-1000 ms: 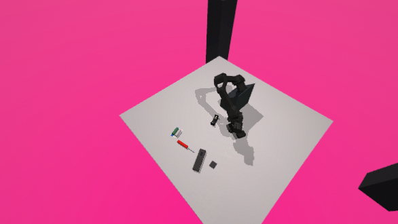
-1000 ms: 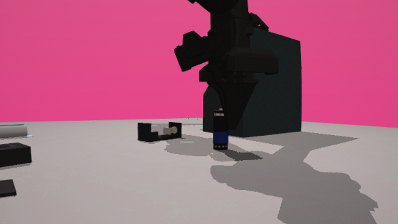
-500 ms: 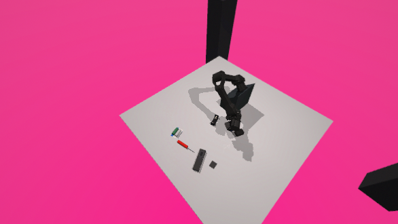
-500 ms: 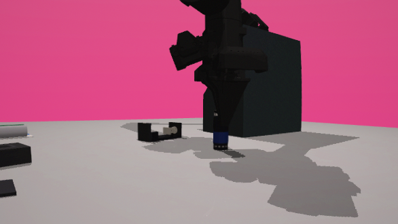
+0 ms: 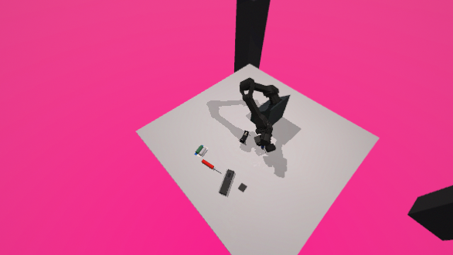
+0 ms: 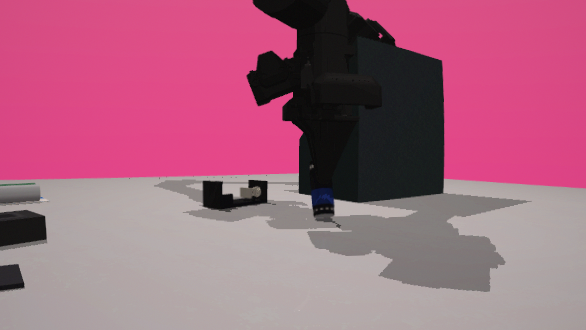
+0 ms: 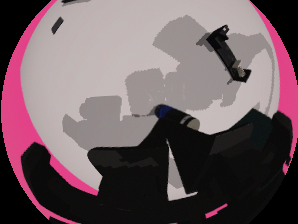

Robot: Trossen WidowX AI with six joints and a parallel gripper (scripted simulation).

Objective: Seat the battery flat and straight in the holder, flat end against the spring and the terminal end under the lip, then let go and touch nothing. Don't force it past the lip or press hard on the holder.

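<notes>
My gripper tip is 10 mm to the left of the battery, 10 mm past it and 10 mm above it. Round my gripper tip: long dark box (360 mm ahead, 30 mm to the left, 20 mm below); red screwdriver (370 mm ahead, 110 mm to the right, 30 mm below); small dark square (300 mm ahead, 120 mm to the left, 40 mm below).
</notes>
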